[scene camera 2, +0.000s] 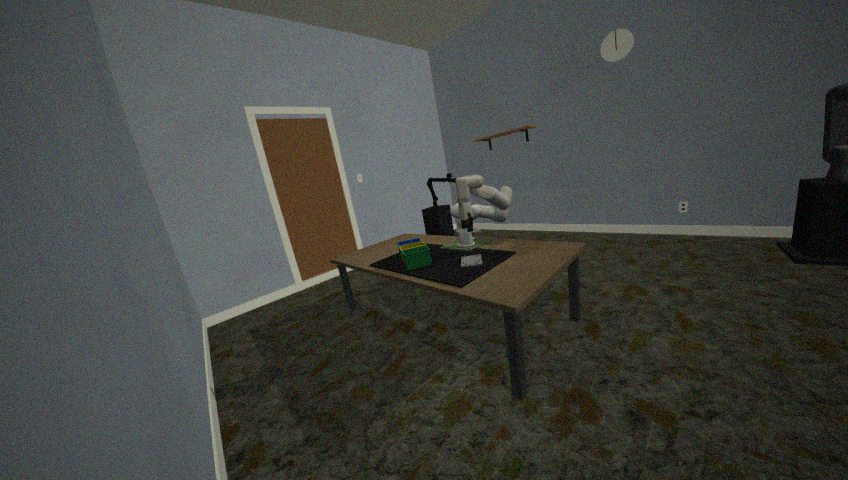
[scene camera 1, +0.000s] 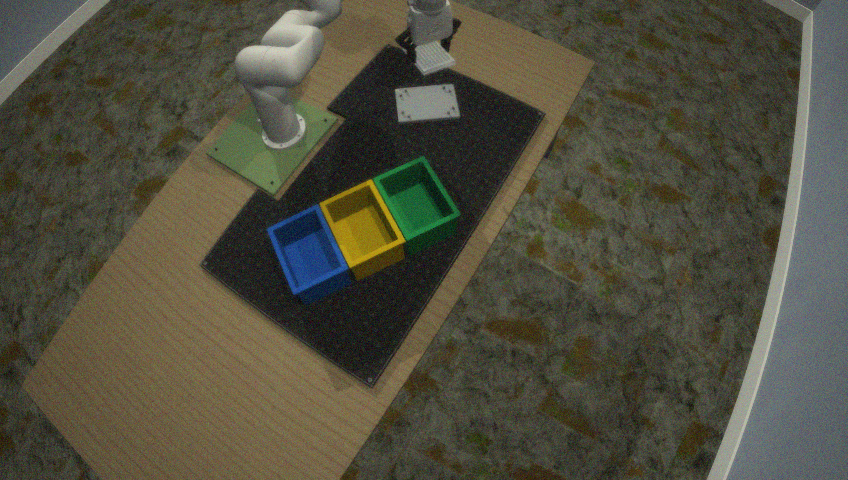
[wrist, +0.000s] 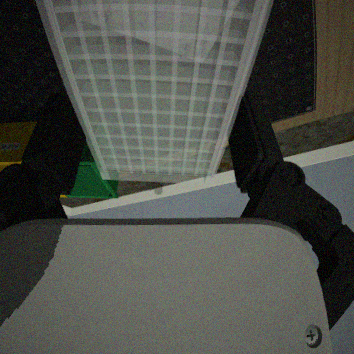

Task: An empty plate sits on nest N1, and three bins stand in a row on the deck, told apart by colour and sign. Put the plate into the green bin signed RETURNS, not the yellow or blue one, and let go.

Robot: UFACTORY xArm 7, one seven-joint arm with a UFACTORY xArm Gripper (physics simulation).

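Note:
The clear, gridded plate is held across its width between the black fingers of my gripper. It hangs above the deck at the far end, beyond the white nest N1. The plate is too small to make out in scene view 2. The green bin stands at the nest end of the row, touching the yellow bin. The blue bin is at the other end. The RETURNS sign is not readable.
The bins and nest stand on the black deck mat, on a wooden table. The arm's base is on a green mounting plate beside the mat. A black cabinet with a jointed stand is behind the table.

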